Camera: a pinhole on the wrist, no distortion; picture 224 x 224 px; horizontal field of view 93.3 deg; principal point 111.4 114.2 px. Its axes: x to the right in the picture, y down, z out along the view. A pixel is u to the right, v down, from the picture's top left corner.
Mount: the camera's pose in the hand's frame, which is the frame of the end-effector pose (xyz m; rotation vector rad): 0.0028 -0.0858 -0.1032 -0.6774 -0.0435 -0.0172
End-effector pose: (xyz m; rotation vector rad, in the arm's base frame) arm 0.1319 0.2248 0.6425 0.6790 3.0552 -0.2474
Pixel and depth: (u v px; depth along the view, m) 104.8 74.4 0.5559
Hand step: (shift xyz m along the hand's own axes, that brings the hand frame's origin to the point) -0.0574 0.0997 0.4589
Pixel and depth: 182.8 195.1 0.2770
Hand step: 0.1865 0.2527 -0.0117
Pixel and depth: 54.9 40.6 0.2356
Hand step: -0.1361 -0.0657 0.1771
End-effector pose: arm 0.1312 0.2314 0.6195 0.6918 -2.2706 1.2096
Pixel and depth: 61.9 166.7 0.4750
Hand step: -0.2287 0.3961 0.1086
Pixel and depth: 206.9 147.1 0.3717
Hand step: 0.3288 0.2367 0.1291
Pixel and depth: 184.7 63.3 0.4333
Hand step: 0.2816 0.0228 0.3784
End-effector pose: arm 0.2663 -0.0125 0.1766 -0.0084 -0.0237 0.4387
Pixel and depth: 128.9 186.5 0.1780
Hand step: 0.0297 0.1206 -0.0395
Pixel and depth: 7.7 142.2 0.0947
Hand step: -0.0925 -0.0067 -0.0495
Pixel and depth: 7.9 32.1 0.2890
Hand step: -0.2966 -0.0790 0.2493
